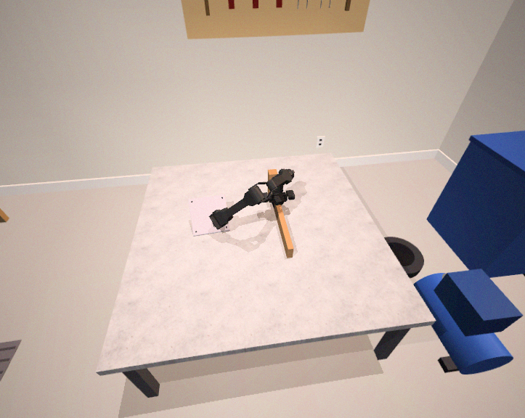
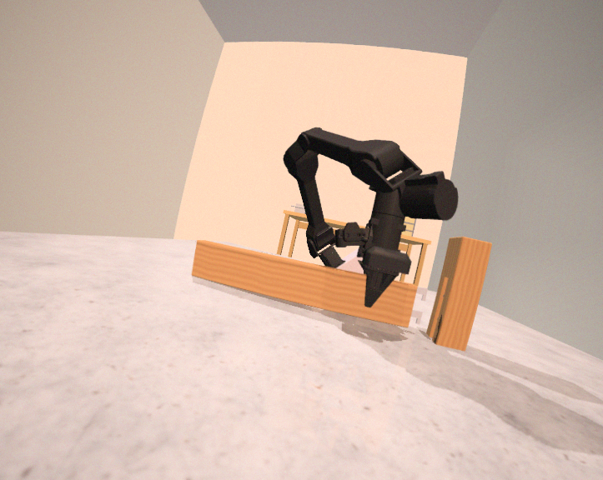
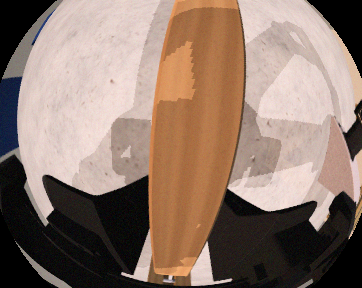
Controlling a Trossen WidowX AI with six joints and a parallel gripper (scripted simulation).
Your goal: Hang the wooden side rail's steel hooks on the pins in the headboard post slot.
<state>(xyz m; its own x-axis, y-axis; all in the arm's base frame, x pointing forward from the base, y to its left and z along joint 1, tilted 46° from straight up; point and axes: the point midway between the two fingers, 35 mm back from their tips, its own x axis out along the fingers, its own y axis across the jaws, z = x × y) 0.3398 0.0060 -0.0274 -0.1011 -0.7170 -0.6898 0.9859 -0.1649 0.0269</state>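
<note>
The headboard post lies 20 mm ahead of my gripper tip, 140 mm to the left of it and 60 mm above it.
</note>
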